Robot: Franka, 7 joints.
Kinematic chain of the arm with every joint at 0, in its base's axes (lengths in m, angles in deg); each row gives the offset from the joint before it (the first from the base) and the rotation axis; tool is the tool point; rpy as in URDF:
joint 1: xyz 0 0 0.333 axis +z
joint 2: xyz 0 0 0 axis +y
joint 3: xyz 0 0 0.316 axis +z
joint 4: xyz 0.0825 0 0 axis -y
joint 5: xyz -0.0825 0 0.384 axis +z
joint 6: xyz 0 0 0 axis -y
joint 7: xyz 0.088 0 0 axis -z
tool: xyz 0 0 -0.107 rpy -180 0 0
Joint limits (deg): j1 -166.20..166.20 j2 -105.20..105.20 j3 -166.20..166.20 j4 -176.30..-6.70 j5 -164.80..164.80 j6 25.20..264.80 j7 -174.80..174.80
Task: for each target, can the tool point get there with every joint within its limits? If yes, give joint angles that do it. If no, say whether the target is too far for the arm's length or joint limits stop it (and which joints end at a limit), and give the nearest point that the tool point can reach.
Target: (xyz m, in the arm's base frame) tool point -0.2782 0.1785 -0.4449
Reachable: no: joint limits stop it (at a limit: joint 2) | nearest point -0.2727 0.1749 -0.3592 | short by 0.086 m
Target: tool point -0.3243 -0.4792 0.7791
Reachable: yes | joints -91.18 36.37 -46.89 -56.46 62.18 233.16 79.78
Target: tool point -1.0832 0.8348 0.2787
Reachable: no: too far | nearest point -0.6790 0.5233 0.2990 | short by 0.511 m
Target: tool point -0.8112 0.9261 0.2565
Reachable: no: too far | nearest point -0.5642 0.6441 0.2798 | short by 0.376 m
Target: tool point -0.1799 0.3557 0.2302
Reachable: yes | joints 84.35 6.73 38.82 -161.80 25.66 197.26 70.01
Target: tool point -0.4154 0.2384 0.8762
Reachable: yes | joints -108.48 -33.27 -78.32 -78.97 101.02 79.11 -115.50
